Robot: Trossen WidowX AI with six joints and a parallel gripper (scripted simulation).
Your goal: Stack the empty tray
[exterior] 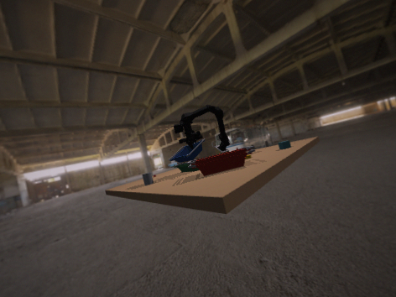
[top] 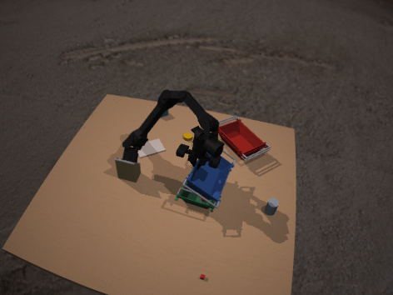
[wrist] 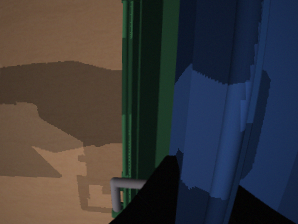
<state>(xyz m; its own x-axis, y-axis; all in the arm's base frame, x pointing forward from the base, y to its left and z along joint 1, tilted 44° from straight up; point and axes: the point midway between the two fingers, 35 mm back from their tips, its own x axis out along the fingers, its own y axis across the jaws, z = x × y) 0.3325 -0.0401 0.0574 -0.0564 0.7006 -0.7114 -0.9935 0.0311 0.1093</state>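
Now: gripper tip 70 mm short of the blue tray and 10 mm to the left of it. Round my gripper tip: grey cylinder 380 mm ahead, 110 mm below, 40 mm to the right; then teal block 510 mm to the left, 340 mm behind, 120 mm below; then white sheet 300 mm behind, 200 mm to the left, 140 mm below.
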